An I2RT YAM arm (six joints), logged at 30 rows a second.
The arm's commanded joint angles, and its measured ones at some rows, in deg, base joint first. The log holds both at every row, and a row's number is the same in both.
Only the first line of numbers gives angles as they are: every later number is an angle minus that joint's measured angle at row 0.
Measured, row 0: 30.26, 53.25, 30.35, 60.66, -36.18, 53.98
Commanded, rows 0 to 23: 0.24, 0.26, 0.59, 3.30, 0.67, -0.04; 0.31, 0.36, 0.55, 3.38, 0.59, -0.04; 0.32, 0.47, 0.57, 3.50, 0.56, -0.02; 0.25, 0.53, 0.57, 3.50, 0.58, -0.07; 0.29, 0.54, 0.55, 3.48, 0.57, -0.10; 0.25, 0.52, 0.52, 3.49, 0.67, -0.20; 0.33, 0.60, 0.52, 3.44, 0.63, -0.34; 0.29, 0.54, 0.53, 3.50, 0.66, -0.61; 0.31, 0.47, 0.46, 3.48, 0.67, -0.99; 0.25, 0.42, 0.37, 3.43, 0.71, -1.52; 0.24, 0.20, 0.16, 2.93, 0.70, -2.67; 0.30, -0.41, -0.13, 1.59, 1.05, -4.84; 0.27, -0.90, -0.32, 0.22, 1.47, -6.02; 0.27, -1.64, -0.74, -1.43, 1.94, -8.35; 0.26, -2.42, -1.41, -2.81, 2.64, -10.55; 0.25, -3.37, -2.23, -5.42, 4.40, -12.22; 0.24, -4.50, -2.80, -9.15, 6.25, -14.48; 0.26, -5.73, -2.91, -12.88, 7.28, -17.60; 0.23, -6.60, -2.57, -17.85, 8.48, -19.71; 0.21, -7.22, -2.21, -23.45, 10.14, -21.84; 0.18, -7.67, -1.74, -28.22, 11.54, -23.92; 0.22, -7.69, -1.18, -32.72, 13.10, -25.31; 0.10, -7.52, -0.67, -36.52, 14.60, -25.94; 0.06, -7.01, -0.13, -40.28, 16.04, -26.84
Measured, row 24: 0.04, -6.64, -3.28, -26.86, 9.77, -19.98
